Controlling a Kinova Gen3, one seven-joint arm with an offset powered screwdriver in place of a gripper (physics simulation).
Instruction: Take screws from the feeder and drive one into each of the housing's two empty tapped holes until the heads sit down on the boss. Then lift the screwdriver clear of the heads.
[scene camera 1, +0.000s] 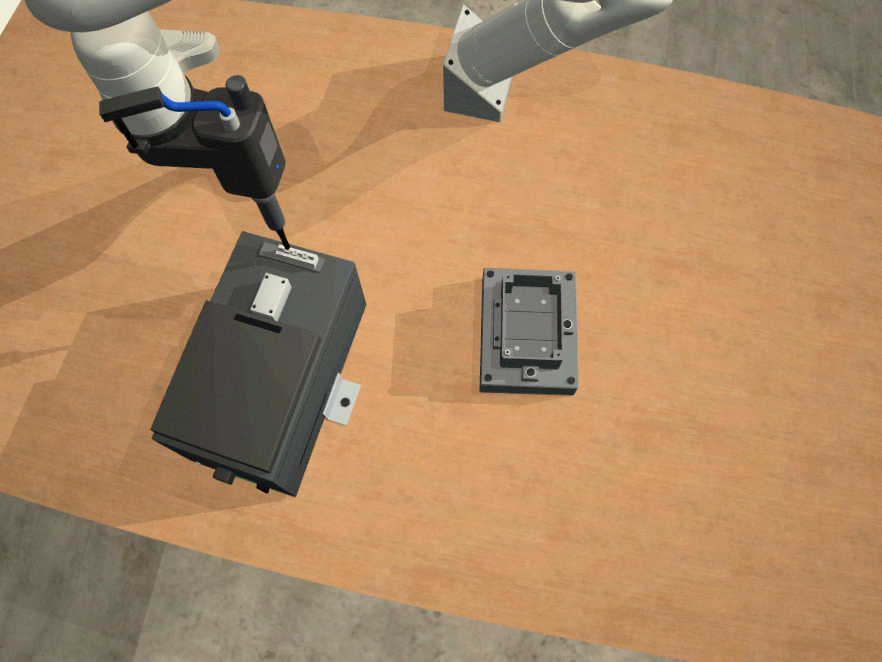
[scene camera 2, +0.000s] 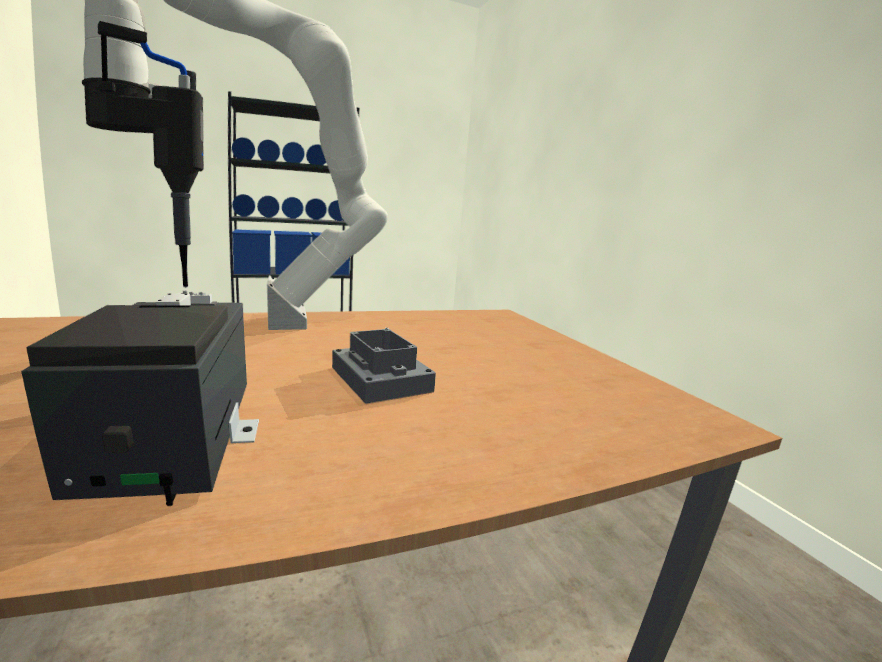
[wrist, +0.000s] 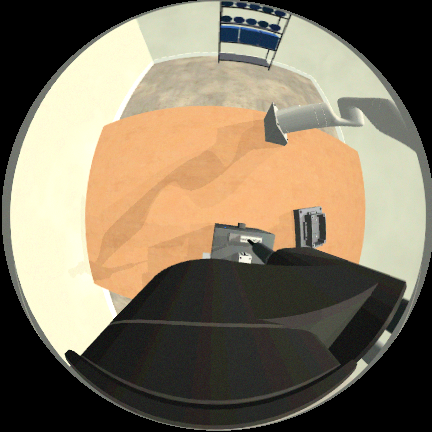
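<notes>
The screwdriver's bit tip points down at the left part of the light pick-up rail on the dark screw feeder. Several screws sit in the rail. In the scene camera 2 view a tiny light spot shows right under the tip; whether it is a screw on the bit is too small to tell. The open-topped grey housing sits upright on its fixture plate, apart from the tool. Two opposite corner bosses look light, the other two show small dark holes.
A white block stands on the feeder near the rail. A metal angle bracket juts from its side. The arm's wedge-shaped base stands on the table's far side. A storage rack stands behind.
</notes>
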